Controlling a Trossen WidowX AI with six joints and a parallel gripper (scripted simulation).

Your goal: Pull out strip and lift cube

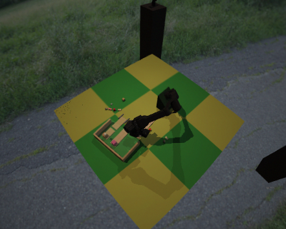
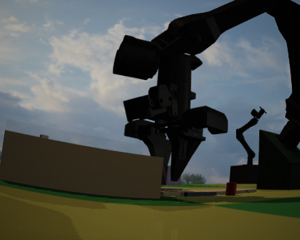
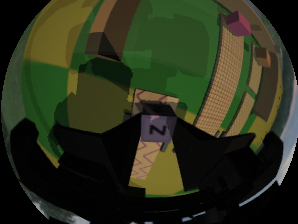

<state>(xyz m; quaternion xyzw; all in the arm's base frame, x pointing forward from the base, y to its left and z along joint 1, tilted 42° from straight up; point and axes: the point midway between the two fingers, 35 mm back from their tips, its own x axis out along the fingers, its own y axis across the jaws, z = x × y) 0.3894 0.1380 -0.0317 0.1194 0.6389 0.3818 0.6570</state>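
My gripper tip is 9 cm past the tan strip, 2 cm to the left of it and 2 cm above it. From my gripper tip the other things lie so: labelled cube: 1 cm above; then small piece: 17 cm to the left, 16 cm behind, 2 cm below.
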